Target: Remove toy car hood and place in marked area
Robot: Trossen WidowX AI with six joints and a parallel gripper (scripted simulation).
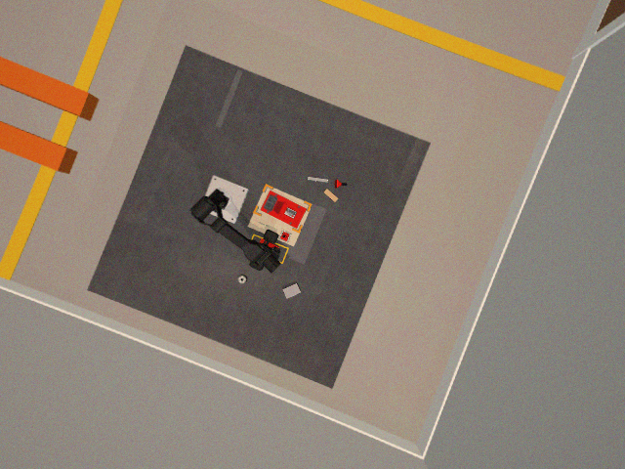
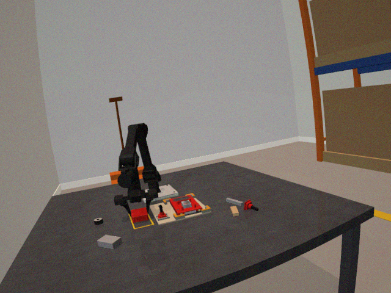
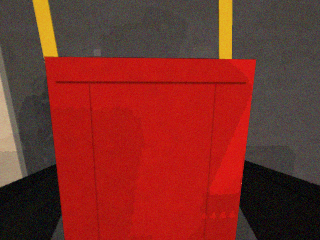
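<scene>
Now: gripper tip right at the hood. The rest, counted from my gripper tip: black ring: 4 cm behind, 19 cm to the right, 1 cm below; wooden block: 16 cm ahead, 38 cm to the left, 1 cm below; grey block: 20 cm ahead, 13 cm to the right, 1 cm below.
</scene>
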